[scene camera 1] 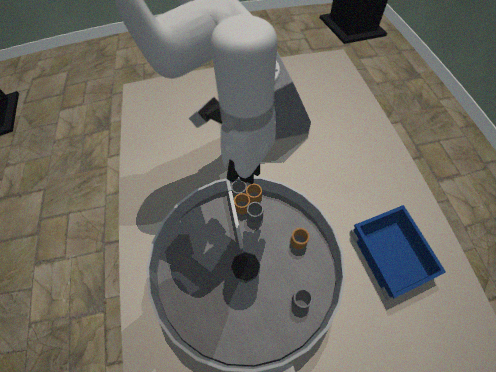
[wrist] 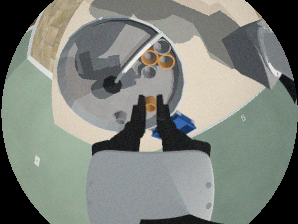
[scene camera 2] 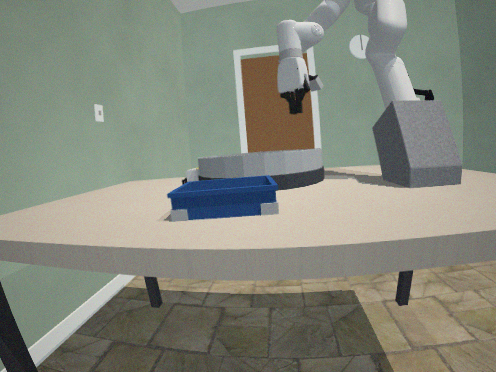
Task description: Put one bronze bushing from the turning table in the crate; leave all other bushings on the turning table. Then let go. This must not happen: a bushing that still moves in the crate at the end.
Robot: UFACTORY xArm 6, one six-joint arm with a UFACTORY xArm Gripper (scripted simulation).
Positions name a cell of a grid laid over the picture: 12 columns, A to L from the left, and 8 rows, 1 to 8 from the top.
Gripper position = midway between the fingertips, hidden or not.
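A grey turning table (scene camera 1: F7) is visible. My gripper (scene camera 1: G4) is visible too, as it is in the wrist view (wrist: G4) and in scene camera 2 (scene camera 2: H3).
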